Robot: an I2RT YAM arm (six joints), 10 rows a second.
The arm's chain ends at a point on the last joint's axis. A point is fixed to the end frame.
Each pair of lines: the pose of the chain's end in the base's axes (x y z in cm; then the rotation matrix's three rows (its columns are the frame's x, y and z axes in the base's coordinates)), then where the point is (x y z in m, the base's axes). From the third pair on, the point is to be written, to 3 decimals.
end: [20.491, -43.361, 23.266], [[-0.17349, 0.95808, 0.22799], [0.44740, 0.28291, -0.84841], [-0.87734, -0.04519, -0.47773]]
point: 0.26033 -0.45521 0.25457
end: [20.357, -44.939, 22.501], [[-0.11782, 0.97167, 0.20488], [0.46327, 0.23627, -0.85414], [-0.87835, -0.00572, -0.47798]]
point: 0.25700 -0.47387 0.24876
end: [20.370, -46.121, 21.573], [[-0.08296, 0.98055, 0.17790], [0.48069, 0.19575, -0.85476], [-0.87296, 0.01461, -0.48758]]
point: 0.256 -0.488 0.240
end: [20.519, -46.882, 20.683], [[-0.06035, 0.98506, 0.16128], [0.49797, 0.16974, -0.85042], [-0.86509, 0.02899, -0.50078]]
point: 0.256 -0.498 0.231
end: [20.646, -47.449, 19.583], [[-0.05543, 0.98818, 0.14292], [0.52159, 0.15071, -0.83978], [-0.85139, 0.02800, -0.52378]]
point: 0.257 -0.505 0.219
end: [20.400, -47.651, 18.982], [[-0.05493, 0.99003, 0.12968], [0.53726, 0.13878, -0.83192], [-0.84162, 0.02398, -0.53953]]
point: 0.254 -0.508 0.212
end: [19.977, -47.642, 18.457], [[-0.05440, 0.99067, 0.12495], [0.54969, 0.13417, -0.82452], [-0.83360, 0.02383, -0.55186]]
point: 0.250 -0.508 0.206
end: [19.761, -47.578, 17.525], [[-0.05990, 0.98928, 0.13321], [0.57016, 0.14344, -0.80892], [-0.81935, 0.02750, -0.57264]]
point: 0.248 -0.508 0.196
